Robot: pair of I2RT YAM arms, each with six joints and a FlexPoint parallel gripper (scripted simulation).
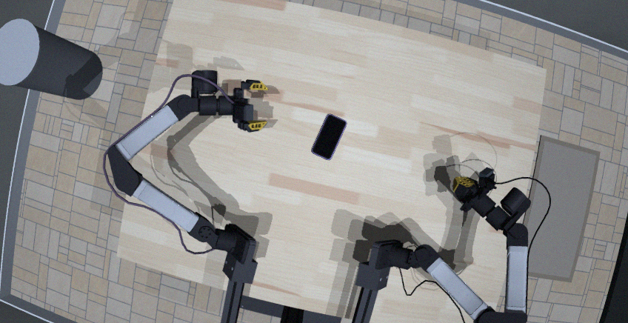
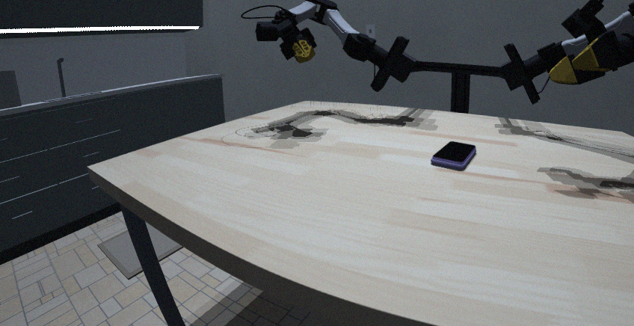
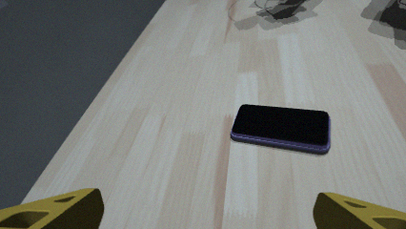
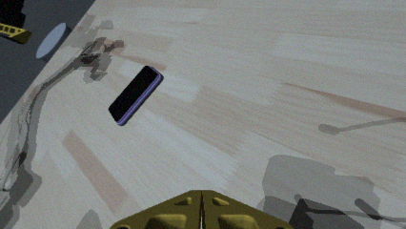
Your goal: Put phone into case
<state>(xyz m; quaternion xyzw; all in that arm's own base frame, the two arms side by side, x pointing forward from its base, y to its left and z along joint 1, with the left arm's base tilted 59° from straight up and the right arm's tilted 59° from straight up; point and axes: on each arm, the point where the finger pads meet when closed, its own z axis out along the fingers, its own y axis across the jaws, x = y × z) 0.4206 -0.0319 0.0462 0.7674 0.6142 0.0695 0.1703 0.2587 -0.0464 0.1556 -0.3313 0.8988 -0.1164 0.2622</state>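
Observation:
Right now my right hand is 11 cm short of the black phone, 39 cm to the right of it and 20 cm above it.

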